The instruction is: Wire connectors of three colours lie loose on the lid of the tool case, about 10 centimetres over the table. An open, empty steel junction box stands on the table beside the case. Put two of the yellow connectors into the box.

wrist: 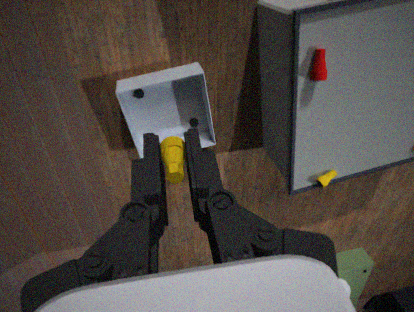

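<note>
My gripper [173, 149] is shut on a yellow connector [173, 159], which sits between its two black fingers. The fingertips overlap the near edge of the open steel junction box [160, 79] in the view. The part of the box floor that shows has two dark round spots and no connector on it; the near left corner is hidden behind a finger. The tool case [275, 95] stands to the right. On its grey lid lie a red connector [319, 65] and, by the near edge, another yellow connector [327, 178].
The wooden table [240, 187] shows around the box and the case, with a gap between them. A green object [352, 267] and a dark object [392, 302] are at the lower right. The case runs out of view on the right.
</note>
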